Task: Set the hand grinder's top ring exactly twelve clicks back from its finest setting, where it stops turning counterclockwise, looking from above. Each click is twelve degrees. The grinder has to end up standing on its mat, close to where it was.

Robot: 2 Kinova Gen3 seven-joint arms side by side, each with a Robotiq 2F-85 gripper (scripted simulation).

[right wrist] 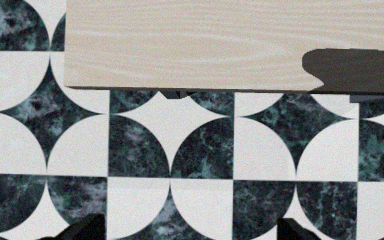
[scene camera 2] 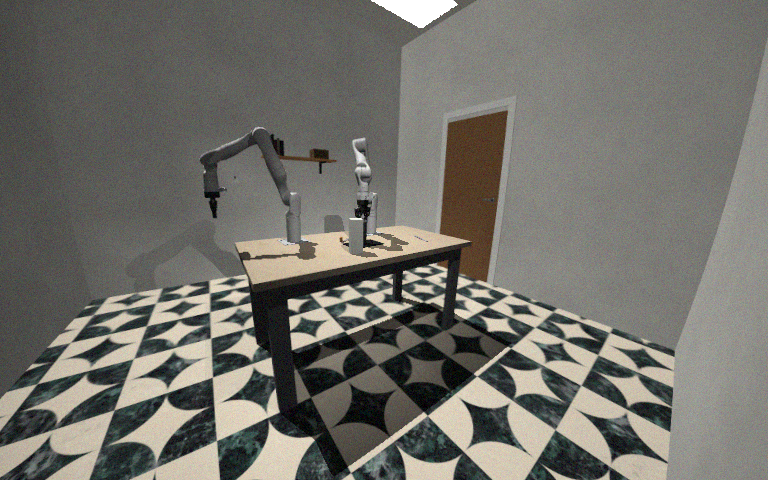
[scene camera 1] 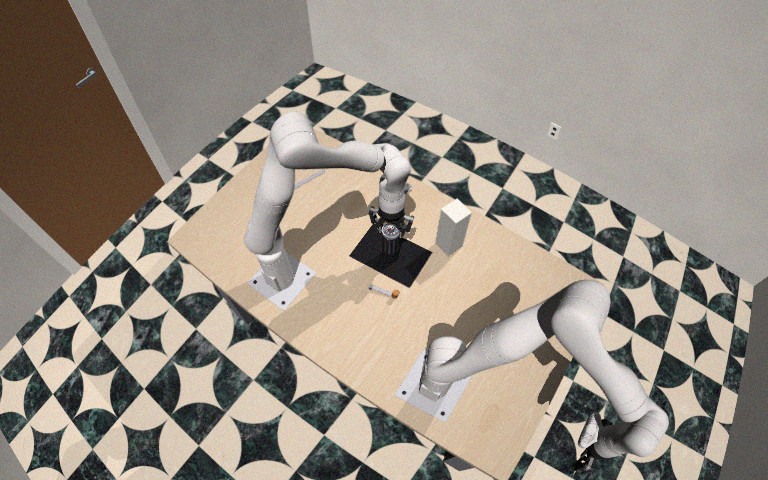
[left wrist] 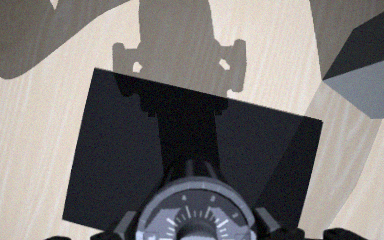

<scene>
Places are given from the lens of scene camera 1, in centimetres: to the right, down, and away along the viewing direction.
tall pale box (scene camera 1: 454, 219): 22, -6, 134
black mat (scene camera 1: 412, 257): 10, 6, 150
</scene>
